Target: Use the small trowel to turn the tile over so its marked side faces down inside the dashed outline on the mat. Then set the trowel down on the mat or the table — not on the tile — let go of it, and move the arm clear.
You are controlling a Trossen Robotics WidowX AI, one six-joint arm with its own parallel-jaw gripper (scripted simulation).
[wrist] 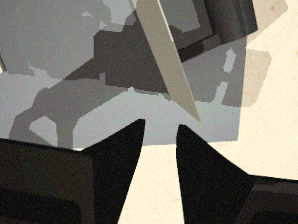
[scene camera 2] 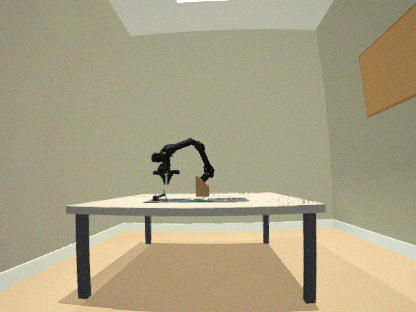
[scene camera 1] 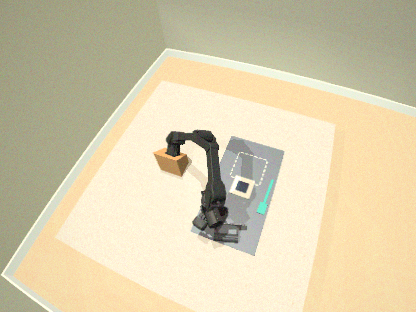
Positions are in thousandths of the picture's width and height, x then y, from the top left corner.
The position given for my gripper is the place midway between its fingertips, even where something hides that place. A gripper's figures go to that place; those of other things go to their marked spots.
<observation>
My gripper (wrist: 542,574) is 12 cm from the lens. A grey mat (wrist: 267,355) is 23 cm from the lens.
</observation>
